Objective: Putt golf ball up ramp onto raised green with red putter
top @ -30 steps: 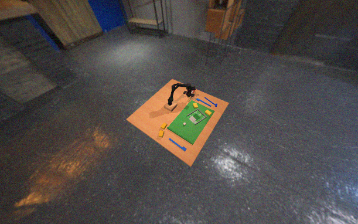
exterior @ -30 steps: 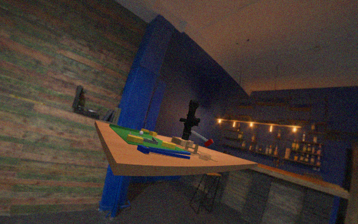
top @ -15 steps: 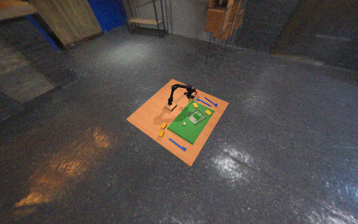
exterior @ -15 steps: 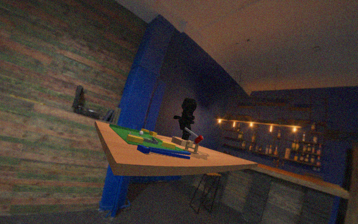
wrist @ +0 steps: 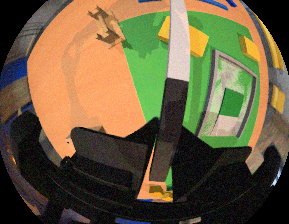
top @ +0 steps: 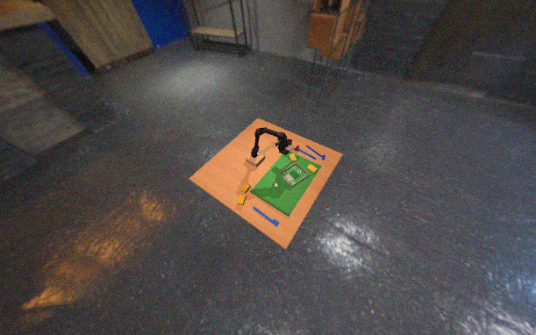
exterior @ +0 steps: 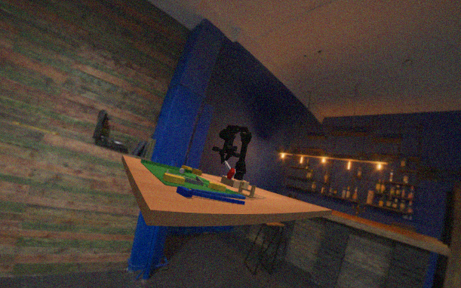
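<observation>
Right now the putter is 20 mm ahead of my gripper tip, 110 mm to the left of it and 10 mm below it. Also, from my gripper tip: white golf ball: 200 mm ahead, 280 mm to the right, 130 mm below; green mat: 210 mm ahead, 120 mm to the right, 150 mm below; small wooden stand: 110 mm behind, 180 mm to the left, 120 mm below.
</observation>
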